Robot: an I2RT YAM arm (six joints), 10 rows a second.
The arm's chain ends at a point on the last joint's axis. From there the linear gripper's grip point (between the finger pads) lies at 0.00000 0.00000 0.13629 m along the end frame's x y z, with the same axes.
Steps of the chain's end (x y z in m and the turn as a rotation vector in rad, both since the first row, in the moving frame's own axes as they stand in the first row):
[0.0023 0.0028 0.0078 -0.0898 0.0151 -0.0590]
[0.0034 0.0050 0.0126 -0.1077 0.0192 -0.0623]
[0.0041 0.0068 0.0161 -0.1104 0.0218 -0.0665]
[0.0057 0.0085 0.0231 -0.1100 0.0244 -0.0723]
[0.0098 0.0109 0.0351 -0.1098 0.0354 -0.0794]
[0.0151 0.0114 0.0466 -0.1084 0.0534 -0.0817]
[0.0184 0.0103 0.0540 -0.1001 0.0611 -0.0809]
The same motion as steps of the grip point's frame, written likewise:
[0.0047 0.0150 0.0072 -0.0898 0.0151 -0.0590]
[0.0065 0.0196 0.0118 -0.1077 0.0192 -0.0623]
[0.0076 0.0217 0.0152 -0.1104 0.0218 -0.0665]
[0.0096 0.0233 0.0222 -0.1100 0.0244 -0.0723]
[0.0152 0.0256 0.0342 -0.1098 0.0354 -0.0794]
[0.0230 0.0258 0.0456 -0.1084 0.0534 -0.0817]
[0.0273 0.0236 0.0531 -0.1001 0.0611 -0.0809]

